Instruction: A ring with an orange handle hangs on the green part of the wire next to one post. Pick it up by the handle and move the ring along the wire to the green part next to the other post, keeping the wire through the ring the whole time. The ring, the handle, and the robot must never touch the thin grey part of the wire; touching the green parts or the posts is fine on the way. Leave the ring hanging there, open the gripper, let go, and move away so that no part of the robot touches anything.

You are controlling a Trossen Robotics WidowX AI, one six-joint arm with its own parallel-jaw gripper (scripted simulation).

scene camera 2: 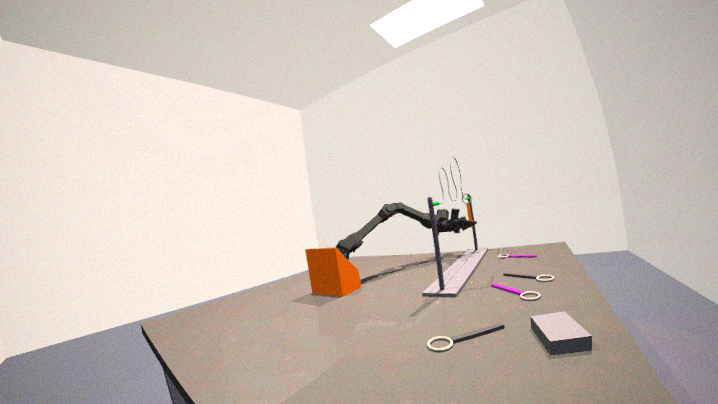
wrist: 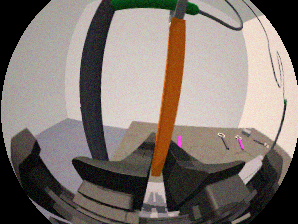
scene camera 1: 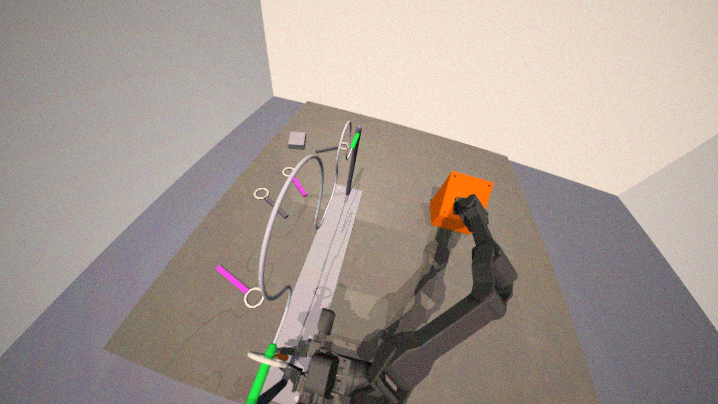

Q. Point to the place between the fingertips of my gripper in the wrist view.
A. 157, 136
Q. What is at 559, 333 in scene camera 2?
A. A grey block.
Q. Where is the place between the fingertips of my gripper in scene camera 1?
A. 266, 352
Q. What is my gripper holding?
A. A ring.
